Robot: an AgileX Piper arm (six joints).
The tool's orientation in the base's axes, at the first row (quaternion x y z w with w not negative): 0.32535, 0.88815, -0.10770, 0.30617
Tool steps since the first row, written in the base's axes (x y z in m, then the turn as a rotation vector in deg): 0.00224, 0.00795, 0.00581, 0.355, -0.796, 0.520; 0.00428, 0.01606, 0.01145, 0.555, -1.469, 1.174; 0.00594, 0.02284, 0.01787, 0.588, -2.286, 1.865; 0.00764, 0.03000, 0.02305, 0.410, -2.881, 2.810
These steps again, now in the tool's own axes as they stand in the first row. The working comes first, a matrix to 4 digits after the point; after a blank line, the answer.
The tool's axes in the first row as the columns of a matrix, in the base's axes (used below as rounded here):
-0.6008, 0.6439, 0.4738
0.5120, 0.7651, -0.3905
-0.6139, 0.0079, -0.7893

-0.00084, 0.00757, -0.00663, -0.940, -0.376, 0.069; -0.00138, 0.01513, -0.01328, -1.806, -0.757, -0.090; -0.00285, 0.02144, -0.02021, -2.669, -1.356, -0.301; -0.00338, 0.02805, -0.02629, -3.446, -1.918, -0.899
